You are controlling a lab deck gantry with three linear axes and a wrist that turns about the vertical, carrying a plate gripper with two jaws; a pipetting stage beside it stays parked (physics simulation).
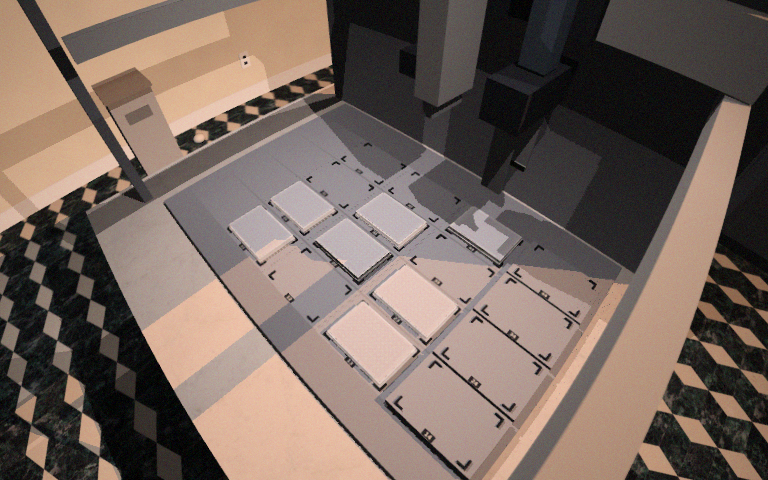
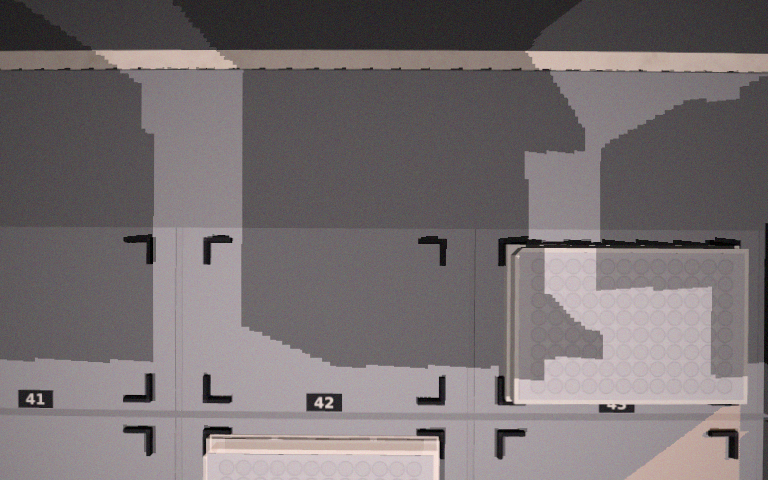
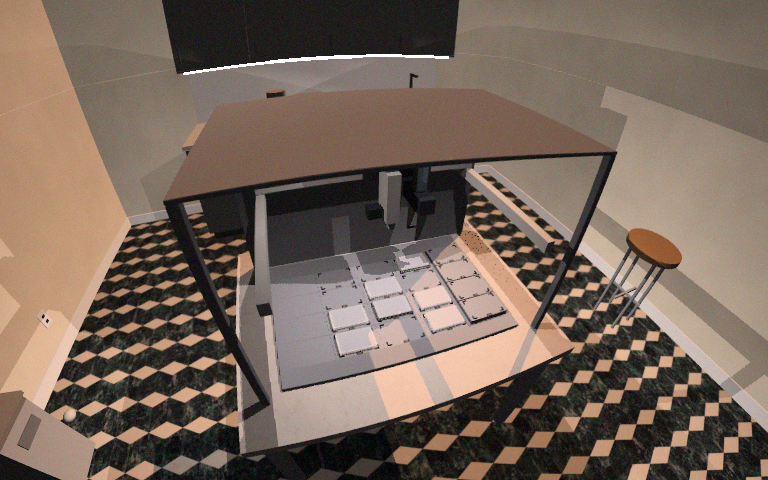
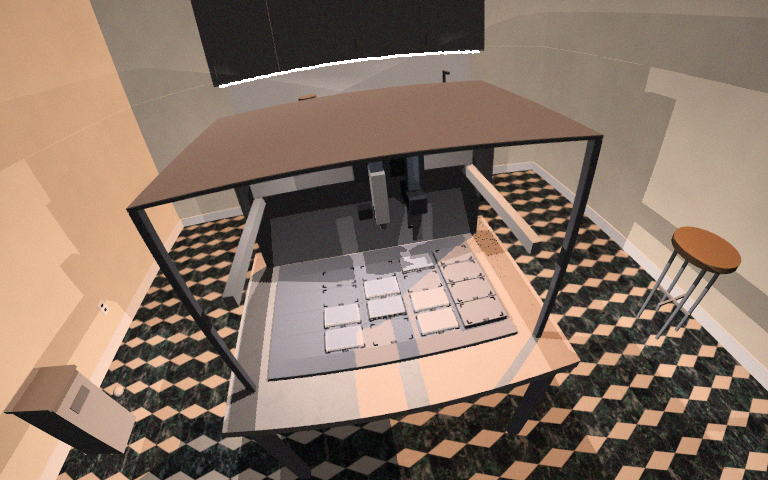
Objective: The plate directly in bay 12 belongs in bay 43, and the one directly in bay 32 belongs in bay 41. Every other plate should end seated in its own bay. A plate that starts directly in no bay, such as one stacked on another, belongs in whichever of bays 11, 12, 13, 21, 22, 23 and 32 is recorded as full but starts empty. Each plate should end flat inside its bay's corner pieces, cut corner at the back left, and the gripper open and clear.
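Where they show: gripper, fingertip midpoint: (image 1: 503,176) (image 3: 415,233) (image 4: 415,233); robot's base, origin of the base link: (image 1: 229,229) (image 3: 340,356) (image 4: 326,352).
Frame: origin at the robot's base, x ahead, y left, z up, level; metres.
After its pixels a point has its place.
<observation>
My gripper (image 1: 505,176) {z 0.160, x 0.392, y 0.364 m} (image 3: 414,229) {z 0.160, x 0.392, y 0.364 m} hangs high at the back of the deck. Its jaws look apart with no plate between them. A plate (image 1: 485,236) {z 0.014, x 0.399, y 0.353 m} (image 2: 651,333) {z 0.014, x 0.402, y 0.361 m} (image 3: 413,260) {z 0.014, x 0.399, y 0.367 m} (image 4: 417,261) {z 0.014, x 0.397, y 0.363 m} lies flat in bay 43, its cut corner at the back left. A plate (image 1: 390,219) {z 0.015, x 0.234, y 0.250 m} (image 2: 320,466) {z 0.014, x 0.228, y 0.290 m} is in bay 32. Bays 41 and 42 are empty. Front-row plates are in bay 11 (image 1: 260,232) {z 0.014, x 0.071, y 0.040 m} and bay 13 (image 1: 370,342) {z 0.014, x 0.395, y 0.039 m}; bay 12 between them is empty. Second-row plates are in bay 21 (image 1: 303,205) {z 0.014, x 0.074, y 0.149 m}, bay 22 (image 1: 352,249) {z 0.014, x 0.236, y 0.144 m} and bay 23 (image 1: 416,300) {z 0.015, x 0.396, y 0.148 m}.
The pipetting stage (image 1: 450,50) (image 3: 389,198) (image 4: 378,195) hangs left of the gripper. Bays 31 and 33 and the right-hand column of bays hold no plates. Side rails (image 3: 263,254) {z 0.400, x -0.157, y 0.084 m} (image 4: 509,215) {z 0.398, x 0.607, y 0.051 m} and roof posts (image 3: 577,237) {z 0.416, x 0.703, y -0.111 m} (image 4: 569,243) {z 0.398, x 0.706, y -0.115 m} flank the deck. Shadows cross its back part.
</observation>
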